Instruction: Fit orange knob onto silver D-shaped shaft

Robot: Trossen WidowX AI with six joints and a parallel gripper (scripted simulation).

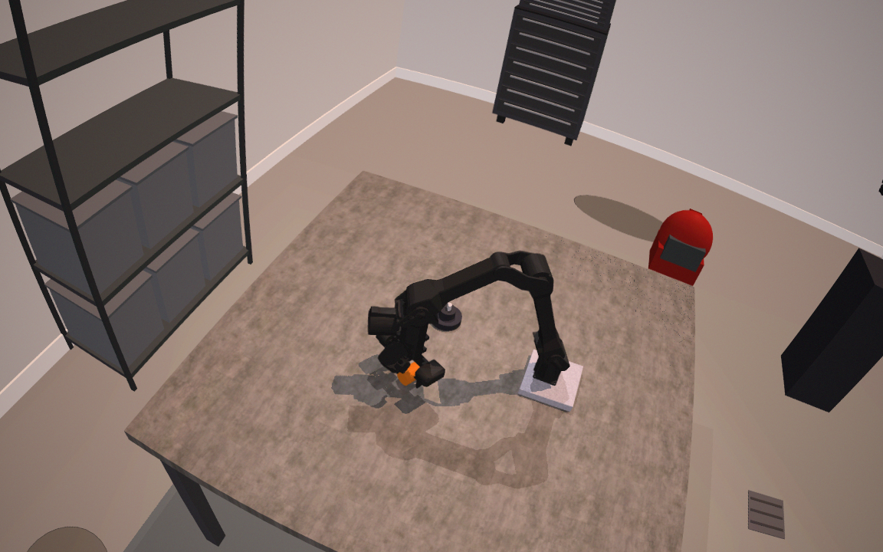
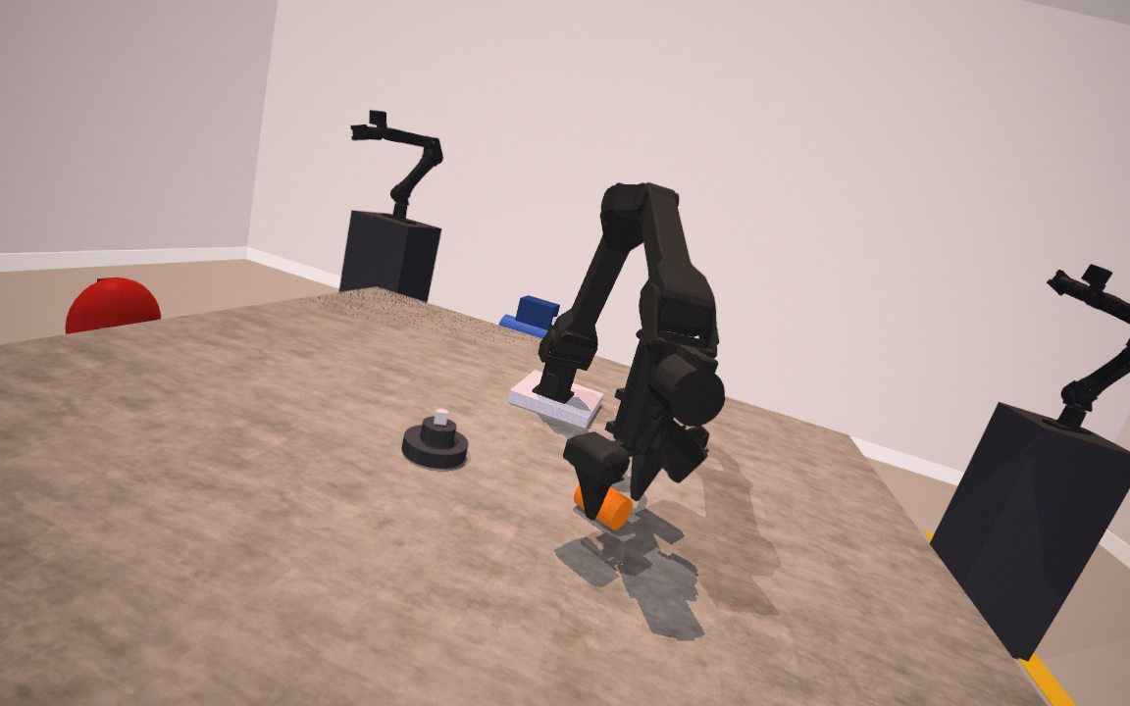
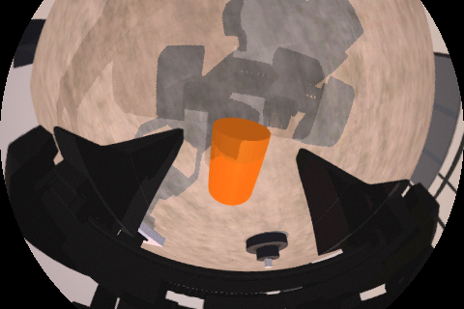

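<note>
The orange knob is right at my gripper tip. The rest, counted from my gripper tip: round pedestal 1 cm behind, 25 cm to the right, 1 cm above.
</note>
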